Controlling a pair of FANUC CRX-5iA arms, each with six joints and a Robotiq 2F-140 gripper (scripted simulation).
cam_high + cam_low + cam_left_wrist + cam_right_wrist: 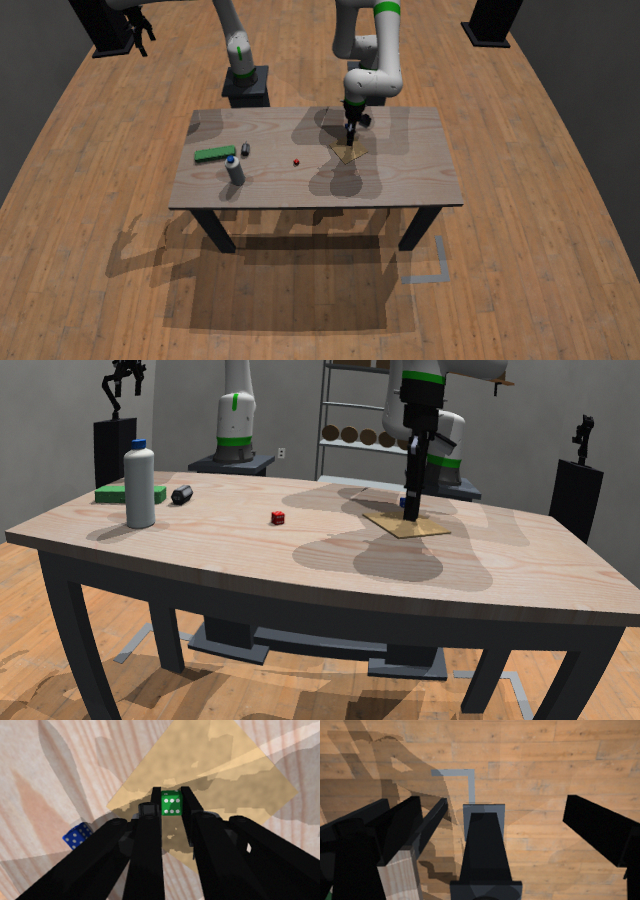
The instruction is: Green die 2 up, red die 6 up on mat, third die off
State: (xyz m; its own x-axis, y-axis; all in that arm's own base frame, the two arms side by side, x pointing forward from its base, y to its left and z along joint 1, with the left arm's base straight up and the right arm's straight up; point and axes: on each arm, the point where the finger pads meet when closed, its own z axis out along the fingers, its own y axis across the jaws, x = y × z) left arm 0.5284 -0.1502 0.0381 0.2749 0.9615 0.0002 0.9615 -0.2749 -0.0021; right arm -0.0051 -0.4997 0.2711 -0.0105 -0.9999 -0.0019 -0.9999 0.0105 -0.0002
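Right now my left hand is 20 mm above the green die. From my left hand the other things lie so: blue die (110 mm behind, 30 mm below); tan mat (40 mm below, 30 mm ahead, 10 mm to the right); red die (270 mm to the right, 100 mm ahead, 30 mm below).
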